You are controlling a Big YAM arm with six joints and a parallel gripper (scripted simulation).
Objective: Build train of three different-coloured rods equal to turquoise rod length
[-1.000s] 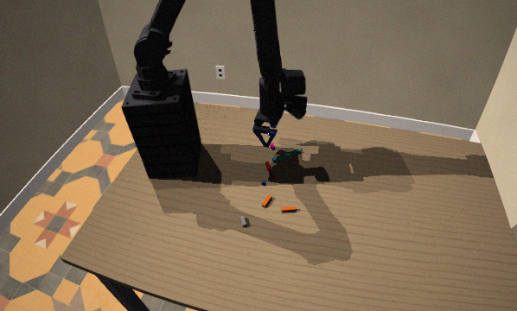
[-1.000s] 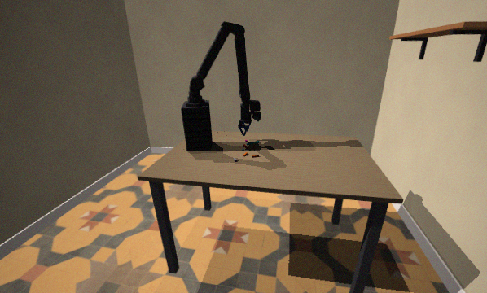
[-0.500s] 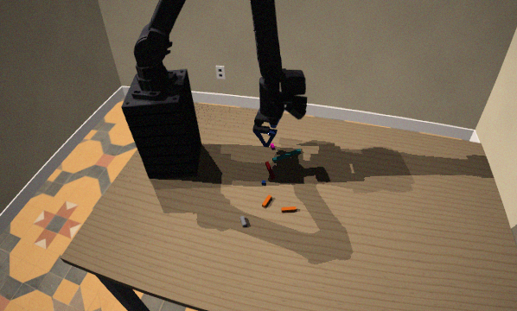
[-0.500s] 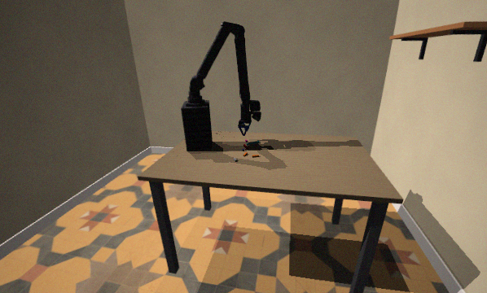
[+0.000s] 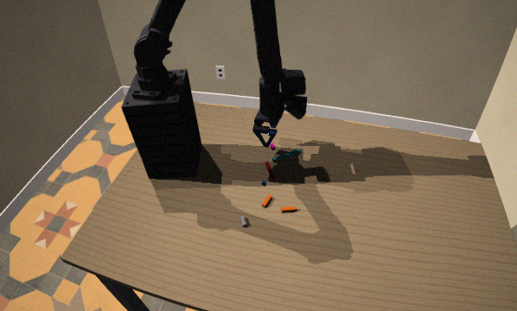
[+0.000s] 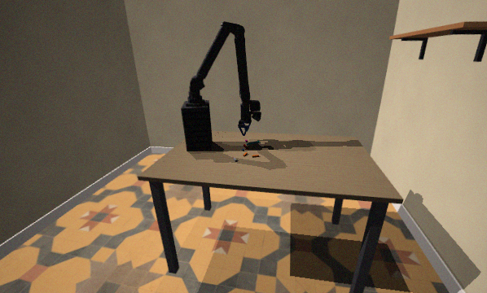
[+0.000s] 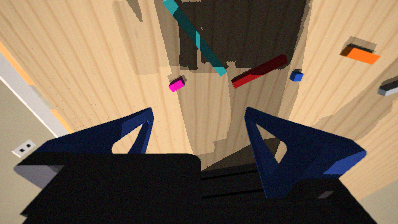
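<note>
Right now my hand is 1 cm short of the blue rod, 13 cm to the left of it and 7 cm above it. Also, from my hand: magenta rod (3 cm to the left, 7 cm below); then red rod (2 cm ahead, 8 cm to the right, 7 cm below); then turquoise rod (6 cm ahead, 7 cm below).
</note>
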